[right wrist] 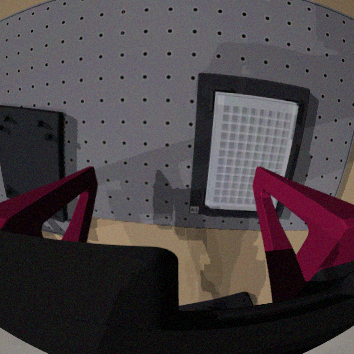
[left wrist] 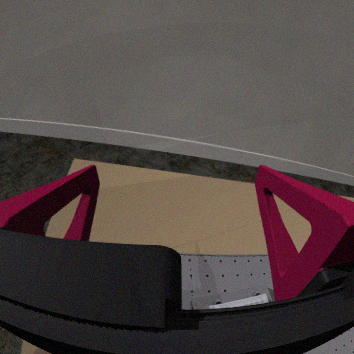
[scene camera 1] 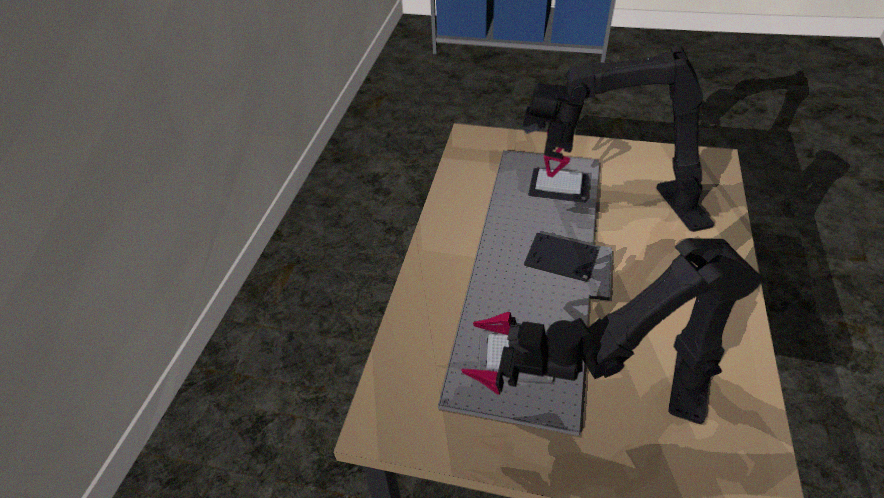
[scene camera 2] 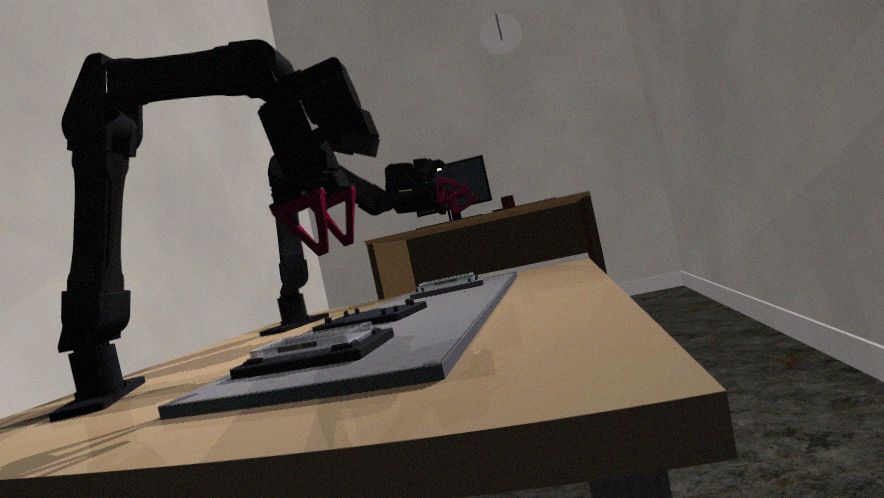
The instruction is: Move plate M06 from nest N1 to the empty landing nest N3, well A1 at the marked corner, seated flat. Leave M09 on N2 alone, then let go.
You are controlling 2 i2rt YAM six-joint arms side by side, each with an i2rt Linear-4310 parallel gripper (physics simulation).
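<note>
A white well plate (scene camera 1: 496, 351) (scene camera 2: 446, 282) (left wrist: 245, 301) sits partly hidden under my left gripper (scene camera 1: 469, 347) (left wrist: 176, 173), which is open and empty well above the pegboard. Another white plate (scene camera 1: 558, 181) (scene camera 2: 315, 341) (right wrist: 252, 150) sits in a dark nest (right wrist: 201, 125) with an A1 mark at one corner. My right gripper (scene camera 2: 337, 246) (right wrist: 174, 175) is open and empty above that plate. Between the two plates is a dark nest (scene camera 1: 559, 254) (scene camera 2: 371, 313) (right wrist: 32, 155) with no plate in it. Plate and nest labels are too small to read, so I cannot tell M06 from M09.
The grey pegboard (scene camera 1: 513, 216) (scene camera 2: 426, 364) (right wrist: 145, 65) carries the nests and lies on the wooden table (scene camera 1: 408, 296) (scene camera 2: 556, 346). A small grey piece (scene camera 1: 603, 284) juts from its right edge in scene camera 1. A blue-binned shelf and a desk with a monitor stand beyond the table.
</note>
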